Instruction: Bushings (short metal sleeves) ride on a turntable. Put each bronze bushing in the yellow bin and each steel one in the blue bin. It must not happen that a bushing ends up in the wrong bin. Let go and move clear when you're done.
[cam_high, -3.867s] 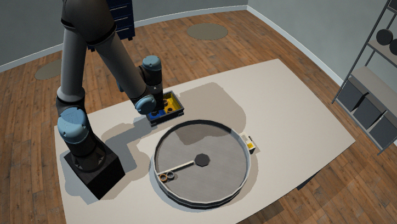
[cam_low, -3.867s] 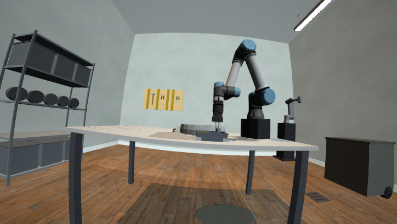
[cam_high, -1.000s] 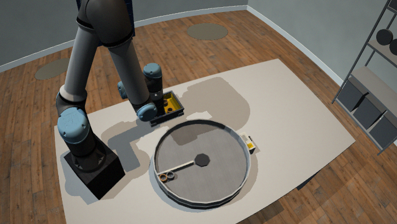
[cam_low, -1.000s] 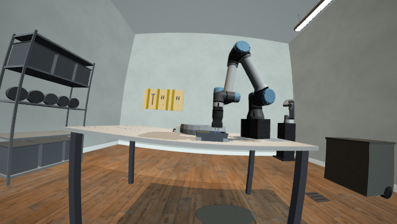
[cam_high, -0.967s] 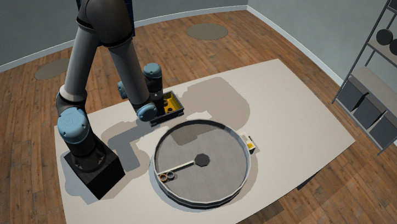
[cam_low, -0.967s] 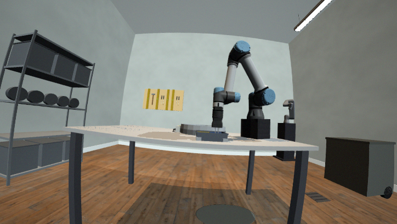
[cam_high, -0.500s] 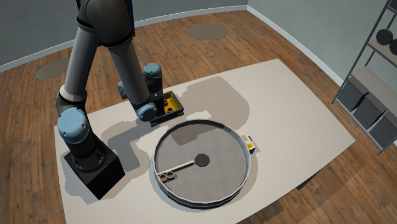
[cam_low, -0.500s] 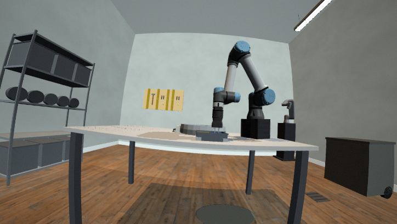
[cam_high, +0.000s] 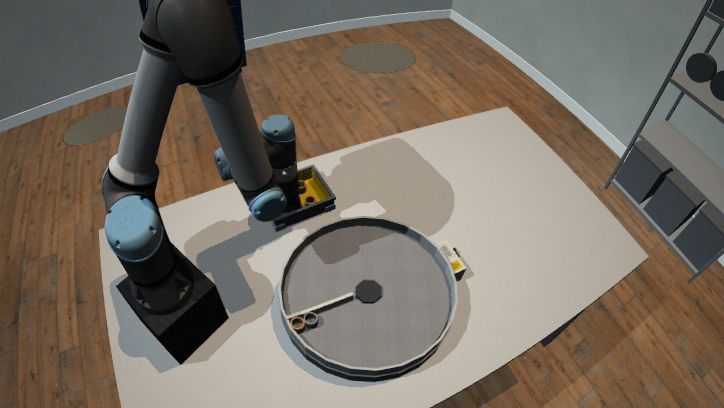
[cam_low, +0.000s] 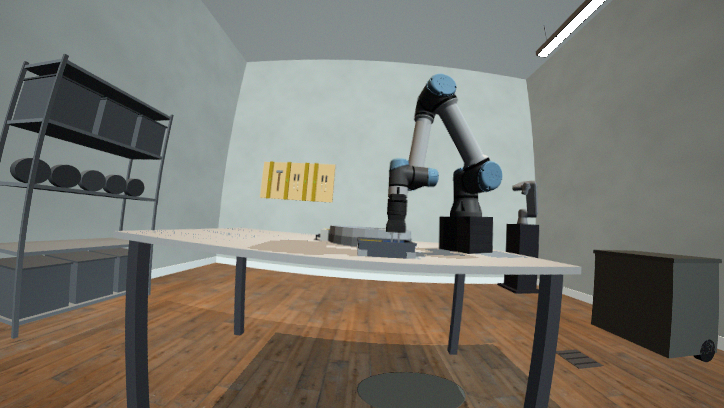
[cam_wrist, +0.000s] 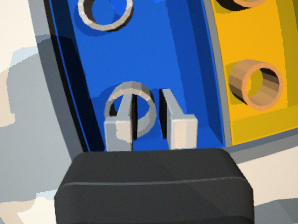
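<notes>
Right now my hand is 4 cm to the right of the bin and 4 cm short of it. The rest, counted from my hand: round grey turntable: 33 cm to the right, 9 cm ahead, 2 cm above.
</notes>
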